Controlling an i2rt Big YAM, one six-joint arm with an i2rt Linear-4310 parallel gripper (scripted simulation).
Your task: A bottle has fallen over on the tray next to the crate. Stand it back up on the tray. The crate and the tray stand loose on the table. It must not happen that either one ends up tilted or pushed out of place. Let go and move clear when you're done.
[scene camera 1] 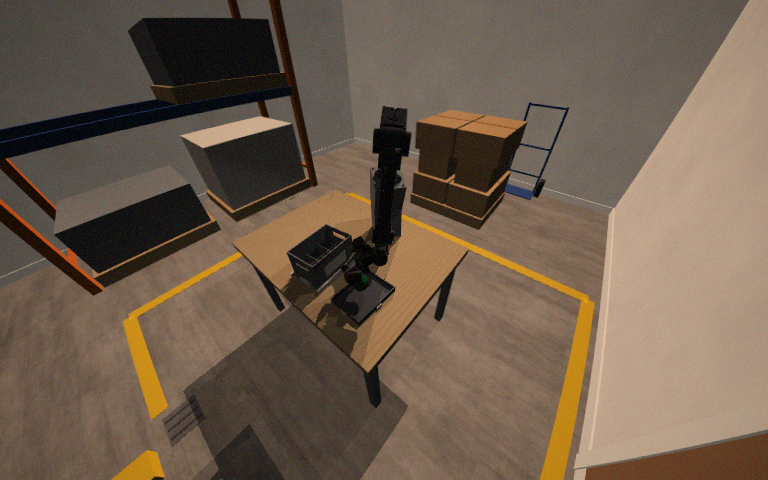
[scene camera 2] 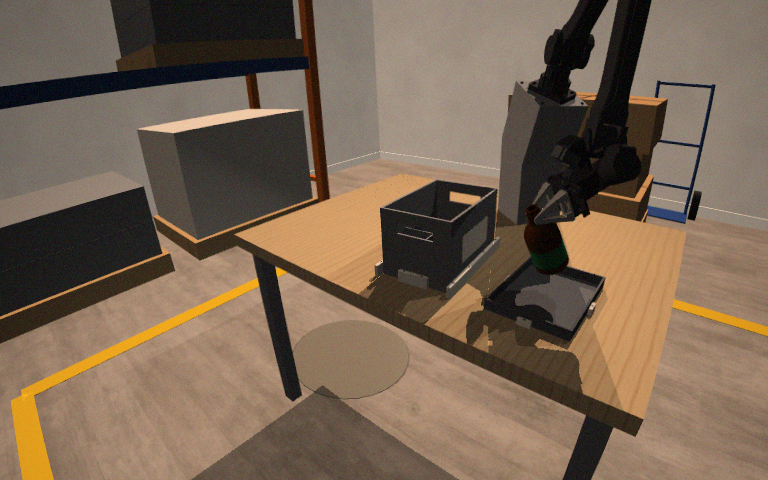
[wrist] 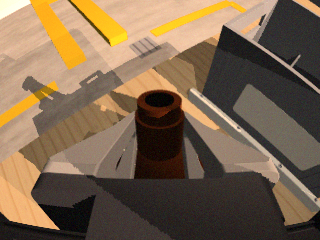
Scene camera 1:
tray: 356,303
dark crate: 319,243
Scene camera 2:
my gripper: 530,219
tray: 560,298
brown bottle: 545,244
dark crate: 454,244
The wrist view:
my gripper: 159,119
brown bottle: 159,119
dark crate: 248,80
